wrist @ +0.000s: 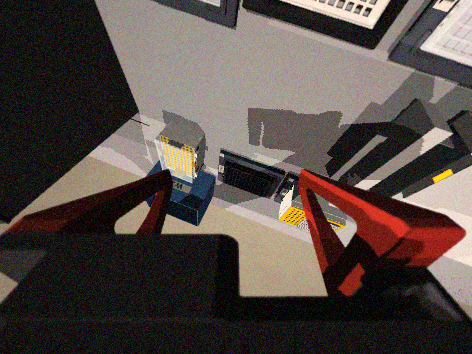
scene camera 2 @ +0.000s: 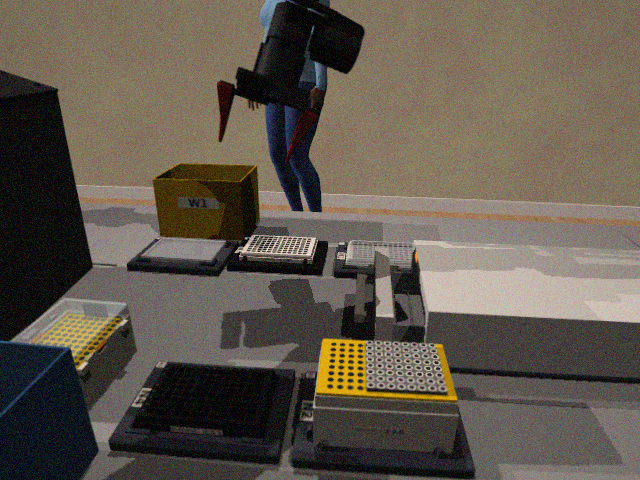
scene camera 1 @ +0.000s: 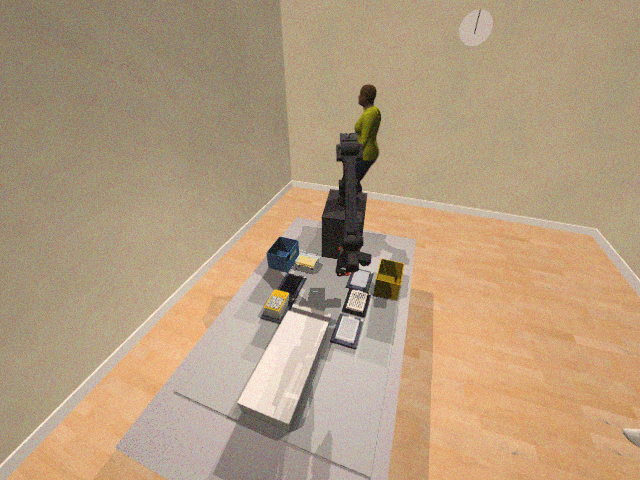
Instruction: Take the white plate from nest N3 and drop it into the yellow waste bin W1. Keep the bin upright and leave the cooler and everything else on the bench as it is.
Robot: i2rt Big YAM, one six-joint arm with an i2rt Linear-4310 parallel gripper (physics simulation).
Labels:
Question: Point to a blue bin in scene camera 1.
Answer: At 281,256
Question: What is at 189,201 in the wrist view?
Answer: A blue bin.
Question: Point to a black plate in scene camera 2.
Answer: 231,402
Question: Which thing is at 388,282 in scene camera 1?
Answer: A yellow bin W1.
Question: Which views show the blue bin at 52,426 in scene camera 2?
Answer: The wrist view, scene camera 2 and scene camera 1: all of them.

